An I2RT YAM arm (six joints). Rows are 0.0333 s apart.
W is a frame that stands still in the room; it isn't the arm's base.
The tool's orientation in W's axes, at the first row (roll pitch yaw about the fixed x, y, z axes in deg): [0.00, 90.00, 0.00]
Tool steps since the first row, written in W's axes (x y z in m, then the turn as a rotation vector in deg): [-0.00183, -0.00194, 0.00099, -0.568, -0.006, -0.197]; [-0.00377, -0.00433, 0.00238, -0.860, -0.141, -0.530]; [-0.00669, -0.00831, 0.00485, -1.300, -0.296, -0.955]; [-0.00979, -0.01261, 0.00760, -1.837, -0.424, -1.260]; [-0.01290, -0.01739, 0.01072, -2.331, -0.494, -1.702]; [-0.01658, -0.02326, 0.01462, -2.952, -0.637, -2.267]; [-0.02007, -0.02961, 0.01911, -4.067, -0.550, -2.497]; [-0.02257, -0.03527, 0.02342, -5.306, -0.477, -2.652]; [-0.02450, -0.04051, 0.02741, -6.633, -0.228, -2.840]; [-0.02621, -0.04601, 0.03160, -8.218, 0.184, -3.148]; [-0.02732, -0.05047, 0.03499, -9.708, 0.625, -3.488]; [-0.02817, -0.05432, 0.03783, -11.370, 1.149, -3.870]
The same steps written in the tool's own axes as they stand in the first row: [-0.00099, -0.00194, -0.00183, 0.197, -0.006, -0.568]; [-0.00238, -0.00433, -0.00377, 0.530, -0.141, -0.860]; [-0.00485, -0.00831, -0.00669, 0.955, -0.296, -1.300]; [-0.00760, -0.01261, -0.00979, 1.260, -0.424, -1.837]; [-0.01072, -0.01739, -0.01290, 1.702, -0.494, -2.331]; [-0.01462, -0.02326, -0.01658, 2.267, -0.637, -2.952]; [-0.01911, -0.02961, -0.02007, 2.497, -0.550, -4.067]; [-0.02342, -0.03527, -0.02257, 2.652, -0.477, -5.306]; [-0.02741, -0.04051, -0.02450, 2.840, -0.228, -6.633]; [-0.03160, -0.04601, -0.02621, 3.148, 0.184, -8.218]; [-0.03499, -0.05047, -0.02732, 3.488, 0.625, -9.708]; [-0.03783, -0.05432, -0.02817, 3.870, 1.149, -11.370]
